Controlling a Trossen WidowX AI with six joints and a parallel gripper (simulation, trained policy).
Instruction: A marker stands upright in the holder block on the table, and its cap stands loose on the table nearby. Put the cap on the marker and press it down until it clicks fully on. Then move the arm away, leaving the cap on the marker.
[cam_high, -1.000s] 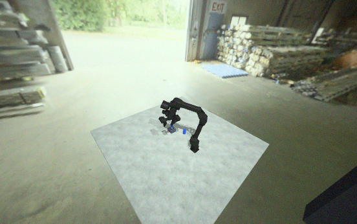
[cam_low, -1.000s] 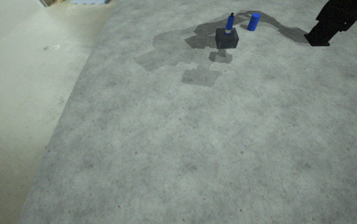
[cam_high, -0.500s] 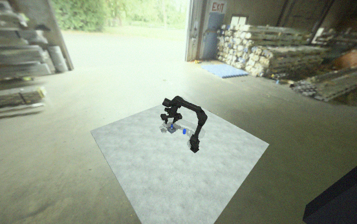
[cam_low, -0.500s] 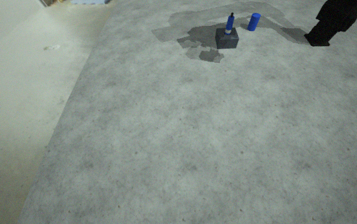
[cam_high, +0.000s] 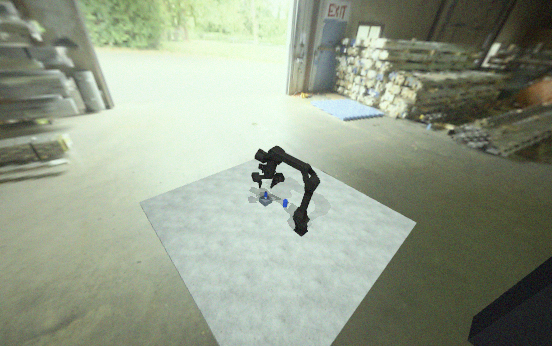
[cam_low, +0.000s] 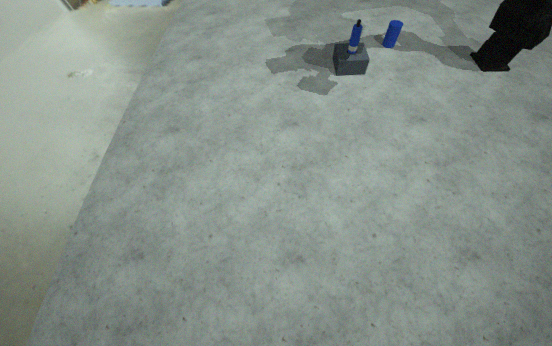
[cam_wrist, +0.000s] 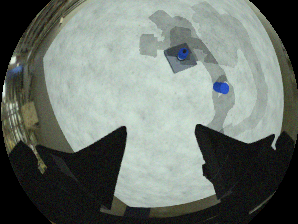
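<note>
The blue cap is 30 mm behind my gripper tip, 160 mm to the right of it and 190 mm below it. Round my gripper tip: blue marker (80 mm ahead, 80 mm to the right, 140 mm below); dark holder block (80 mm ahead, 80 mm to the right, 190 mm below).
</note>
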